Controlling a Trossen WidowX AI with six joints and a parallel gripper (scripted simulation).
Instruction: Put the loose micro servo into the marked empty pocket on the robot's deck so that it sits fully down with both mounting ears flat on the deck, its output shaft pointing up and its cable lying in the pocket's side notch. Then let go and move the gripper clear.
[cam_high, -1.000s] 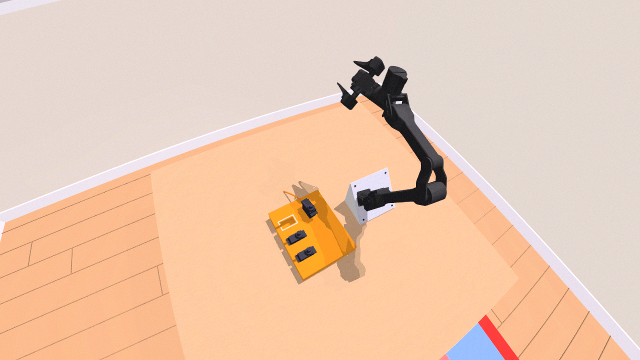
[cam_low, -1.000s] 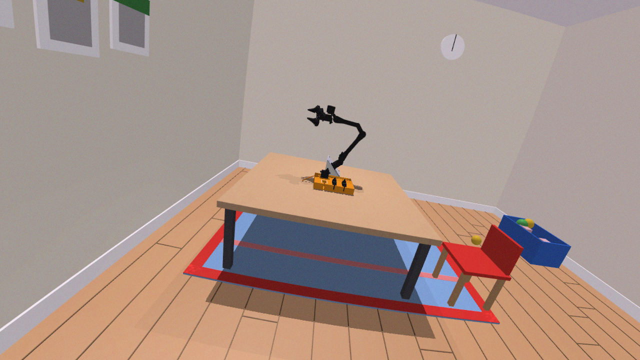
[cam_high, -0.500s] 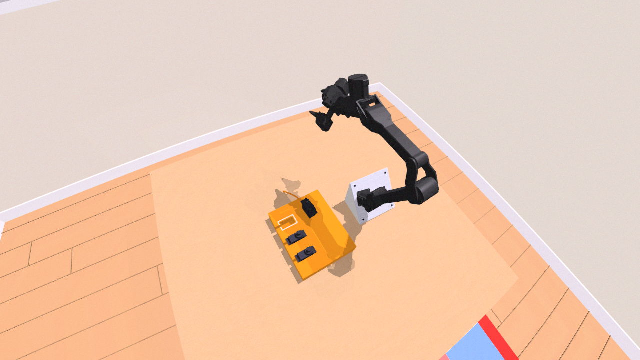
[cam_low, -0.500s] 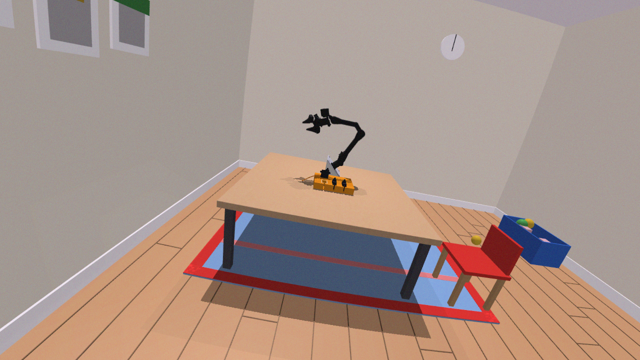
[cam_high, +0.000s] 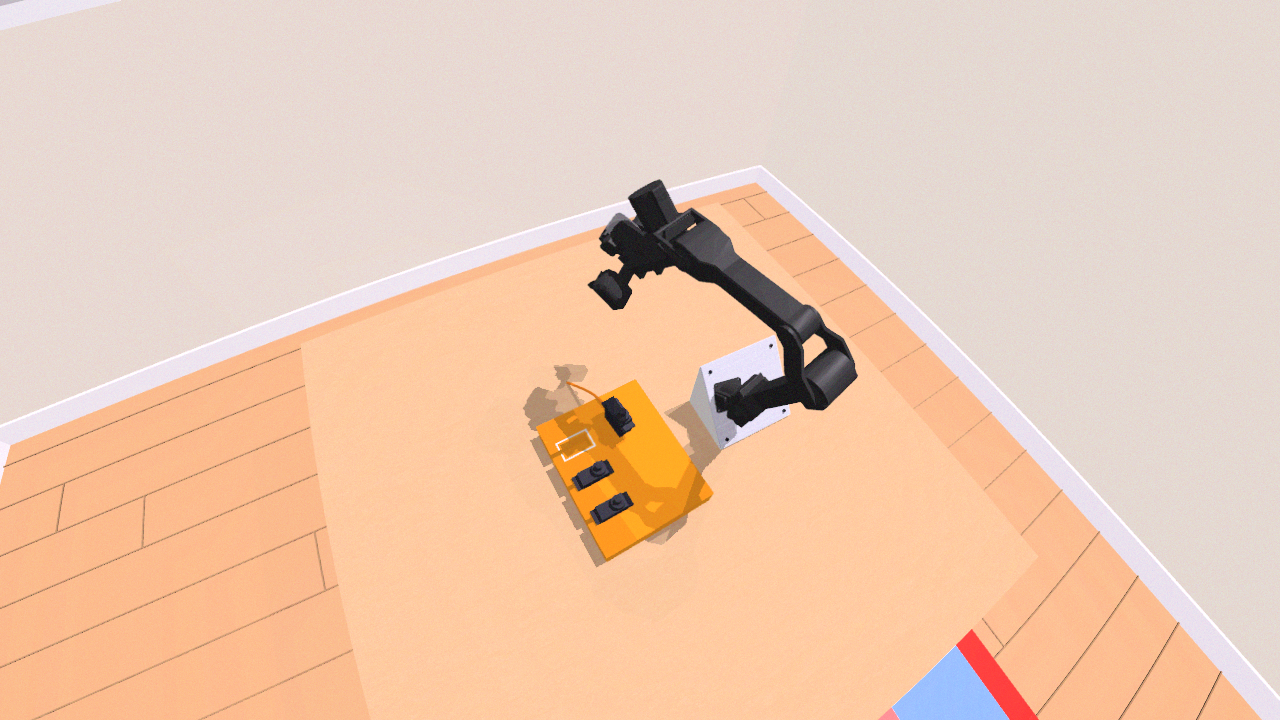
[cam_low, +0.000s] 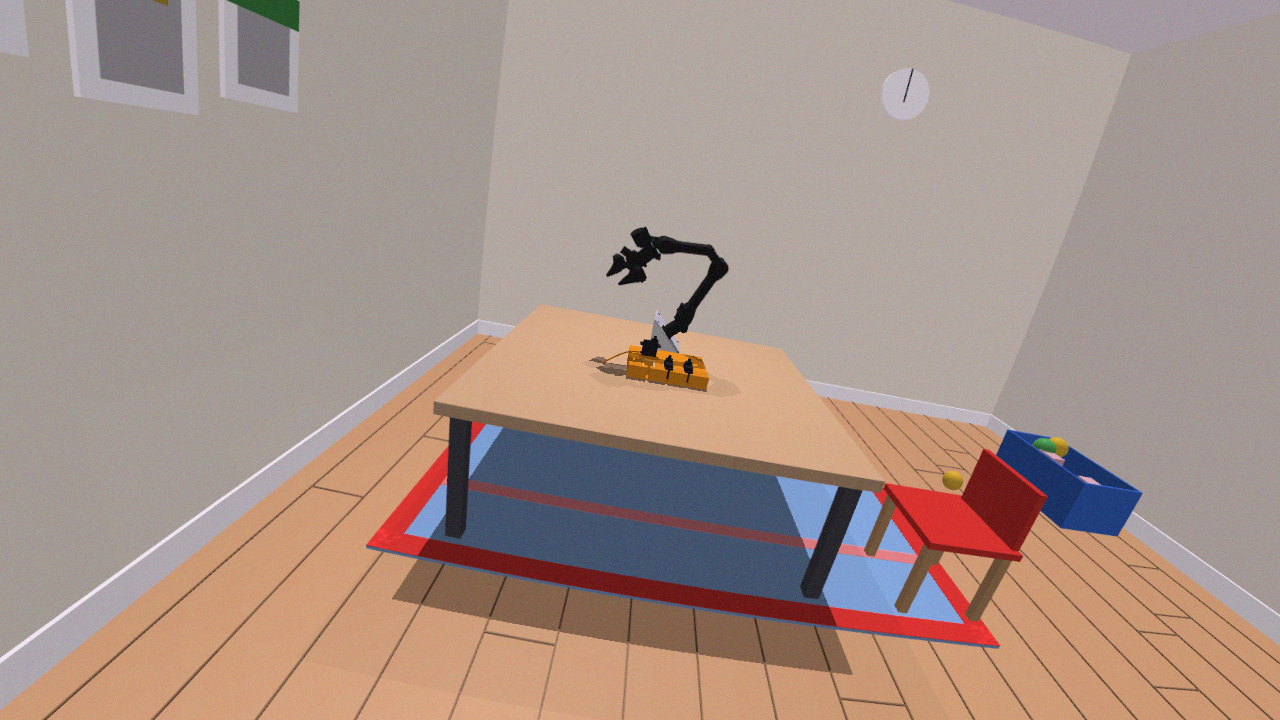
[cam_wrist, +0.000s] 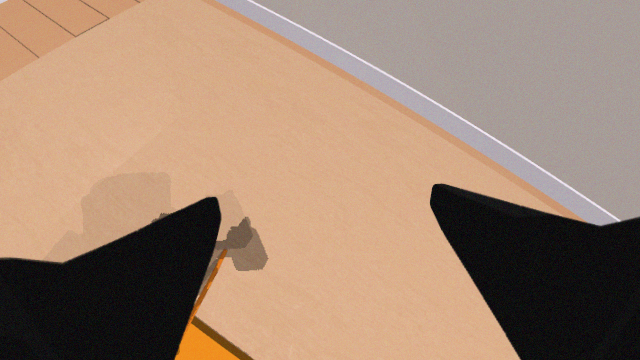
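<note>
Right now the orange deck is 28 cm below my gripper tip, 27 cm to the left of it and 1 cm ahead of it.
</note>
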